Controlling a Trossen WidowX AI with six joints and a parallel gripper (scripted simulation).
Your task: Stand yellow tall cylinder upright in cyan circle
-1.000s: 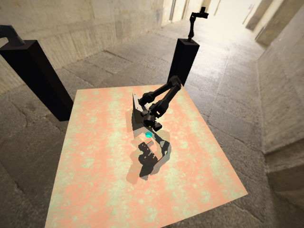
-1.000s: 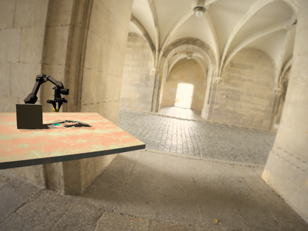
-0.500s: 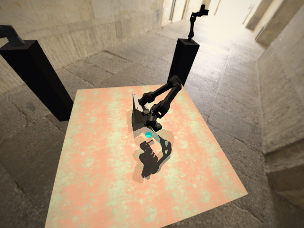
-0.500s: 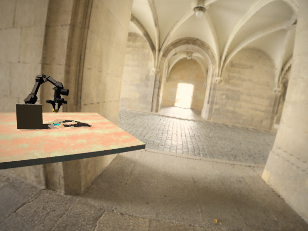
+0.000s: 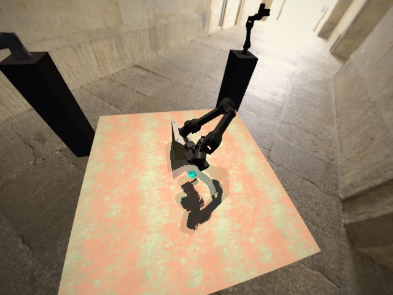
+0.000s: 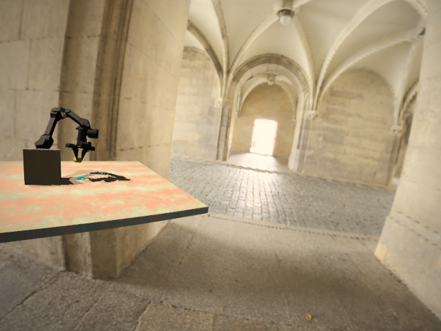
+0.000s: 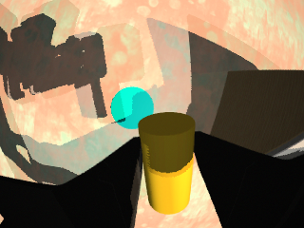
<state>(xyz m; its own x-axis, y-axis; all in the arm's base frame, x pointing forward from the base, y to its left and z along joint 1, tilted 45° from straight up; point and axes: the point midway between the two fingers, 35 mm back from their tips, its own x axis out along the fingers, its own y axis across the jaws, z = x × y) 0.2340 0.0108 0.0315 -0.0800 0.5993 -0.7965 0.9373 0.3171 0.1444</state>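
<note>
The cyan circle lies 10 mm ahead of my gripper tip, 10 mm to the left of it and 130 mm below it. The rest, counted from my gripper tip: yellow tall cylinder (10 mm behind, 20 mm to the left).
</note>
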